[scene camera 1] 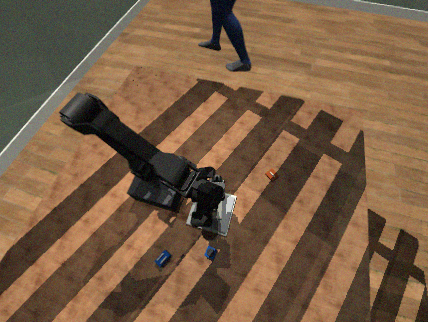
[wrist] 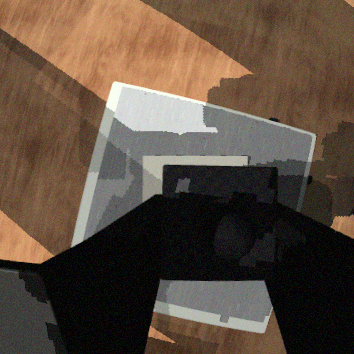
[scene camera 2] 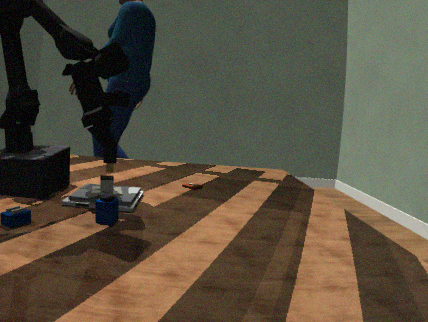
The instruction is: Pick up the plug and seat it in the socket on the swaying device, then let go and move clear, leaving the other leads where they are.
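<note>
The plug (scene camera 2: 109,154) (wrist: 220,225), a dark block with a brass-coloured lower end, is held in my gripper (scene camera 2: 109,150) (wrist: 209,207), which is shut on it. In scene camera 2 the plug points down, with its lower end slightly above the grey upright socket (scene camera 2: 106,184); the exact depth offset is unclear. The socket stands on the flat grey and white device (scene camera 1: 229,212) (scene camera 2: 134,200) (wrist: 165,117). In the wrist view the plug hides the socket, and part of its pale base pad (wrist: 152,172) shows. In scene camera 1 the arm covers much of the device.
A blue block with a round top (scene camera 1: 210,252) (scene camera 2: 106,212) stands in front of the device. A blue connector with a silver bar (scene camera 1: 163,258) (scene camera 2: 16,218) lies to the left. A small orange piece (scene camera 1: 271,174) (scene camera 2: 192,186) lies behind right. A person (scene camera 1: 229,30) (scene camera 2: 131,55) stands beyond.
</note>
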